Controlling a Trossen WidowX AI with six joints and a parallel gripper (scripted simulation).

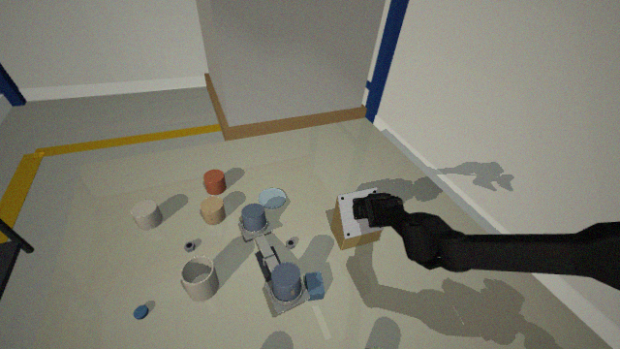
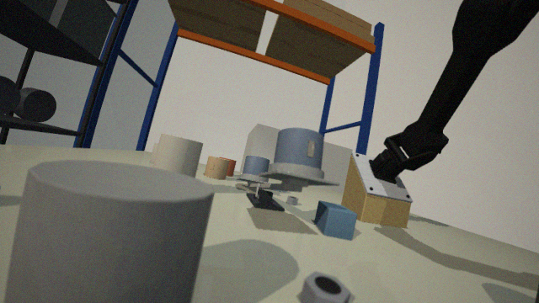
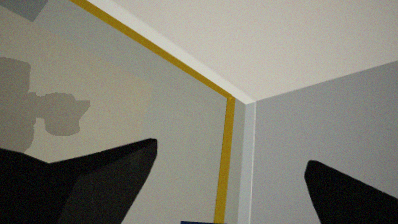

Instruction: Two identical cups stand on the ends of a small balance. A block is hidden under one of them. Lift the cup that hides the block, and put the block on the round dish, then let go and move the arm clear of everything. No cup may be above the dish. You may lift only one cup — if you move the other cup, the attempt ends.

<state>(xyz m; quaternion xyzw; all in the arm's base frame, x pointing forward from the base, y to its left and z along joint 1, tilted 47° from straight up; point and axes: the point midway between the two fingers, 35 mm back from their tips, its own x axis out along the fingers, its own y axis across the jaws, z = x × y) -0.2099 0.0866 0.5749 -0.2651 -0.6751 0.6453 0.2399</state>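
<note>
My gripper tip is now 580 mm short of the grey block, 570 mm to the left of it and 380 mm above it. From my gripper tip the other things lie so: blue block 450 mm ahead, 400 mm below, 340 mm to the right; balance 560 mm ahead, 440 mm to the right, 390 mm below; blue-grey cup 530 mm ahead, 310 mm to the right, 310 mm below.
</note>
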